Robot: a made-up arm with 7 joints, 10 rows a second.
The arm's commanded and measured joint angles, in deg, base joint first. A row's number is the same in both.
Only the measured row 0 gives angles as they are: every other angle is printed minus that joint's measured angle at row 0.
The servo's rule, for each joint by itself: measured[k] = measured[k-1] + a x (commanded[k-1-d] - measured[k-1]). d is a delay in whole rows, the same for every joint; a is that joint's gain. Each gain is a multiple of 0.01, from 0.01 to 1. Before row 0 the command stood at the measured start. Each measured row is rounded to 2 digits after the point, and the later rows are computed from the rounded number. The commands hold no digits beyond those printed.
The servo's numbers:
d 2
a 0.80 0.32 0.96 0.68 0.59 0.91 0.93
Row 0, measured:
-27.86, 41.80, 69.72, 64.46, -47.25, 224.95, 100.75
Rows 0 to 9, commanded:
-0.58, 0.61, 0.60, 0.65, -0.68, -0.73, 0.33
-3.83, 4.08, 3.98, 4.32, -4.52, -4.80, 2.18
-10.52, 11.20, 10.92, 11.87, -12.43, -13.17, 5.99
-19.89, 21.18, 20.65, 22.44, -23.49, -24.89, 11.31
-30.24, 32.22, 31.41, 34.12, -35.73, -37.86, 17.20
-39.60, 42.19, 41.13, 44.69, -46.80, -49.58, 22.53
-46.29, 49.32, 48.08, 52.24, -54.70, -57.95, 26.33
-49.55, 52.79, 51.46, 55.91, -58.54, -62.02, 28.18
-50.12, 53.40, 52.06, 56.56, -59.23, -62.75, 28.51
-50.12, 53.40, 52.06, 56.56, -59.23, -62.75, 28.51
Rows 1 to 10, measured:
0.00, 0.00, 0.00, 0.00, 0.00, 0.00, 0.00
0.00, 0.00, 0.00, 0.00, 0.00, 0.00, 0.00
-0.46, 0.20, 0.58, 0.44, -0.40, -0.66, 0.31
-3.16, 1.44, 3.84, 3.08, -2.83, -4.43, 2.05
-9.05, 4.56, 10.64, 9.06, -8.49, -12.38, 5.71
-17.72, 9.88, 20.25, 18.16, -17.34, -23.76, 10.92
-27.74, 17.03, 30.96, 29.01, -28.19, -36.59, 16.76
-37.23, 25.08, 40.72, 39.67, -39.17, -48.41, 22.13
-44.48, 32.84, 47.79, 48.22, -48.33, -57.09, 26.04
-48.54, 39.22, 51.31, 53.45, -54.35, -61.58, 28.03

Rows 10 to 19, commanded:
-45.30, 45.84, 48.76, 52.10, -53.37, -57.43, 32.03
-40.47, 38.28, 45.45, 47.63, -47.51, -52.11, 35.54
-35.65, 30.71, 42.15, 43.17, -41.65, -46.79, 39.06
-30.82, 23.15, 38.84, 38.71, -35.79, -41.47, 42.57
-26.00, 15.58, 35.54, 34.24, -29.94, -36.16, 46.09
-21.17, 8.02, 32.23, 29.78, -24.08, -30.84, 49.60
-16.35, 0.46, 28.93, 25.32, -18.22, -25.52, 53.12
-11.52, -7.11, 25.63, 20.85, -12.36, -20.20, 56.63
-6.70, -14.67, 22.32, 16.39, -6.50, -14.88, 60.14
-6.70, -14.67, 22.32, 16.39, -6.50, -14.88, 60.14
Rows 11 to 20, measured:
-49.80, 43.76, 52.03, 55.56, -57.23, -62.64, 28.48
-50.06, 46.84, 52.06, 56.24, -58.41, -62.74, 28.51
-46.25, 46.52, 48.89, 53.42, -55.44, -57.91, 31.78
-41.63, 43.88, 45.59, 49.48, -50.76, -52.63, 35.28
-36.85, 39.67, 42.29, 45.19, -45.39, -47.32, 38.80
-32.03, 34.38, 38.98, 40.78, -39.73, -42.00, 42.31
-27.21, 28.36, 35.68, 36.33, -33.95, -36.69, 45.83
-22.38, 21.85, 32.37, 31.88, -28.13, -31.37, 49.34
-17.56, 15.01, 29.07, 27.42, -22.28, -26.05, 52.86
-12.73, 7.93, 25.77, 22.95, -16.43, -20.73, 56.37

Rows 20 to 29, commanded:
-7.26, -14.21, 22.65, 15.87, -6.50, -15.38, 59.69
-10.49, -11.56, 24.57, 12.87, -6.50, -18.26, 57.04
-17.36, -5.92, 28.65, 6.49, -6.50, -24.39, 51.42
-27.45, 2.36, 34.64, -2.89, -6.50, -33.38, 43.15
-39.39, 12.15, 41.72, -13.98, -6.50, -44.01, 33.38
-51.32, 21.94, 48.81, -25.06, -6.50, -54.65, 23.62
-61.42, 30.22, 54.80, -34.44, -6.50, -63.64, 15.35
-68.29, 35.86, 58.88, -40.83, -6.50, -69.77, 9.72
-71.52, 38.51, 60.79, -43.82, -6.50, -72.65, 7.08
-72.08, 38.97, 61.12, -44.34, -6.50, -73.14, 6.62
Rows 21 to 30, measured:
-7.91, 0.70, 22.46, 18.49, -10.57, -15.41, 59.88
-6.94, -4.22, 22.33, 17.06, -8.17, -14.93, 60.12
-7.20, -7.42, 22.64, 16.25, -7.18, -15.34, 59.72
-9.83, -8.74, 24.49, 13.95, -6.78, -18.00, 57.23
-15.85, -7.84, 28.48, 8.88, -6.61, -23.81, 51.83
-25.13, -4.58, 34.39, 0.88, -6.55, -32.52, 43.76
-36.54, 0.77, 41.43, -9.22, -6.52, -42.98, 34.11
-48.36, 7.54, 48.51, -19.99, -6.51, -53.60, 24.35
-58.81, 14.80, 54.55, -29.82, -6.50, -62.74, 15.98
-66.39, 21.54, 58.71, -37.31, -6.50, -69.14, 10.16

